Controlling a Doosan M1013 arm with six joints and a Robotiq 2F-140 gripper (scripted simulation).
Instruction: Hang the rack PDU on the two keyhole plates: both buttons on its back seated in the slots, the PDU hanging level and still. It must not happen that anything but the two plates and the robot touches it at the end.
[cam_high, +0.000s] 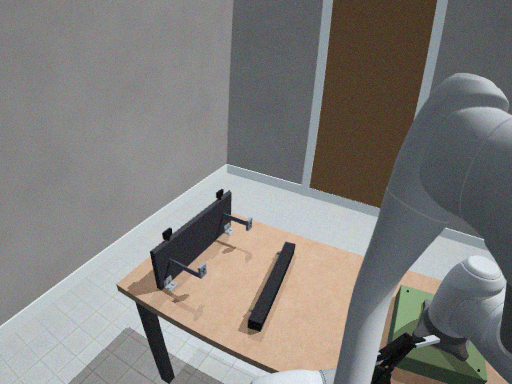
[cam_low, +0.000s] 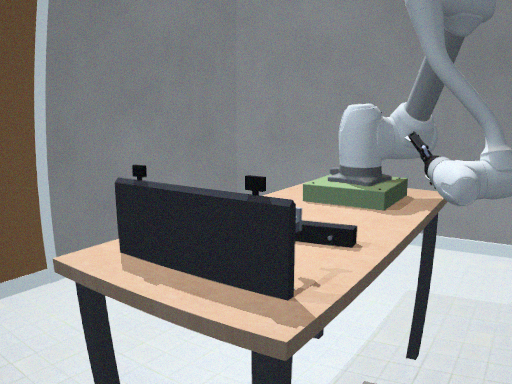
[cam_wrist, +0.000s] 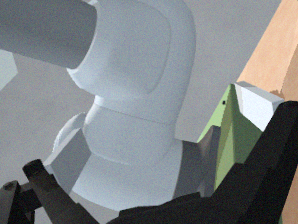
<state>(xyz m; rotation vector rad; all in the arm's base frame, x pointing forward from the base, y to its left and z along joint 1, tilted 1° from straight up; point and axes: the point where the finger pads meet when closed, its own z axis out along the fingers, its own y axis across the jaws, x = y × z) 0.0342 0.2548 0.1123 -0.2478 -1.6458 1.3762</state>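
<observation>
The rack PDU is 55 cm ahead of my hand, 14 cm to the right of it and 15 cm below it. From my hand the other things lie so: dark upright panel: 85 cm ahead, 9 cm to the right, 9 cm below.
</observation>
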